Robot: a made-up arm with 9 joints.
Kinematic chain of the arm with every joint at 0, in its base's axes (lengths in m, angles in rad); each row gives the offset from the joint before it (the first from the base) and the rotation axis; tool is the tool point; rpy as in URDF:
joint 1: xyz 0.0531 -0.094 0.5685 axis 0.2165 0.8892 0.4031
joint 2: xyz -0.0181 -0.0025 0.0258 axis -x
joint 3: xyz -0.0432 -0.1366 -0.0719 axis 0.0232 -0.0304 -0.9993
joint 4: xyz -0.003 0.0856 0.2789 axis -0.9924 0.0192 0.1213
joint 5: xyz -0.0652 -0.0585 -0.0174 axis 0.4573 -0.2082 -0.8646
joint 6: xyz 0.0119 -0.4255 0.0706 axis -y
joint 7: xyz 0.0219 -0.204 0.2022 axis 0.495 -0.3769 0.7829
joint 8: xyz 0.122 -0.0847 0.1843 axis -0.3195 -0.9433 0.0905
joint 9: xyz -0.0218 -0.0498 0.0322 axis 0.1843 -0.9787 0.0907
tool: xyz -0.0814 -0.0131 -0.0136 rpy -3.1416 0 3.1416
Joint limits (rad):
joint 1: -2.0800..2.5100
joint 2: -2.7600..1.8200
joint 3: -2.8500..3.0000
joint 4: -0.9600..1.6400
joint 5: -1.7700..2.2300
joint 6: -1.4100..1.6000
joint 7: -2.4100..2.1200
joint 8: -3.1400..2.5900
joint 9: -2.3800..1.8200
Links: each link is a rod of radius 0.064 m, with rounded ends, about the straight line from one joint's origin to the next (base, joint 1, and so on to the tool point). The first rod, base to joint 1, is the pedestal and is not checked.
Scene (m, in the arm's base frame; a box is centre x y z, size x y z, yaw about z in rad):
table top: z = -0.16
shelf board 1: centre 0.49 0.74 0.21 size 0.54 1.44 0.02 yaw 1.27
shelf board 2: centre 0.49 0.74 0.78 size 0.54 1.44 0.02 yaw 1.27
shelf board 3: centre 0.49 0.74 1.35 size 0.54 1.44 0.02 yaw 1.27
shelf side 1: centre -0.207 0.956 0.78 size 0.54 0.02 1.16 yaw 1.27
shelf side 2: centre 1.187 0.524 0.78 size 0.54 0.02 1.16 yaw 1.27
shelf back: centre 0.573 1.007 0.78 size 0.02 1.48 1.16 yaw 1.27
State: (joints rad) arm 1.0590 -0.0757 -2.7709 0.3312 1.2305 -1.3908 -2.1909 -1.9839 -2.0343
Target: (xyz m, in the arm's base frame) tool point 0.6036 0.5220 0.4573
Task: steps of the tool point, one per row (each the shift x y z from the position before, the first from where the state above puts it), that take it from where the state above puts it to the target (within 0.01 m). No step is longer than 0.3 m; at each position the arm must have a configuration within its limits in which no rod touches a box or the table.
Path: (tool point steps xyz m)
1: 0.2255 -0.0614 0.0998

